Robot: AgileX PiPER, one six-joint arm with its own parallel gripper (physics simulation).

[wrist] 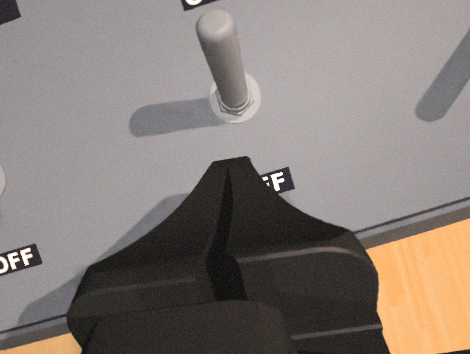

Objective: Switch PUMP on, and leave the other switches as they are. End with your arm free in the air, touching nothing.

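Observation:
The PUMP switch's lever [227,62] is a grey rod on a round white base [254,97], in the upper middle of the wrist view. It leans up the view, toward a partly cut-off label [200,3] at the top edge and away from the OFF label [282,181]. Its name plate does not show. My black gripper [234,182] is shut and empty. Its tips are below the lever's base in the view, with grey panel showing between them and the lever, and the fingers partly cover the OFF label.
The grey panel [330,100] carries another OFF label [19,258] at the left, below the edge of another switch's white base [1,182]. A dark label corner [7,10] shows at the top left. A lever-shaped shadow lies at the right. Wooden table [425,280] shows beyond the panel's near edge.

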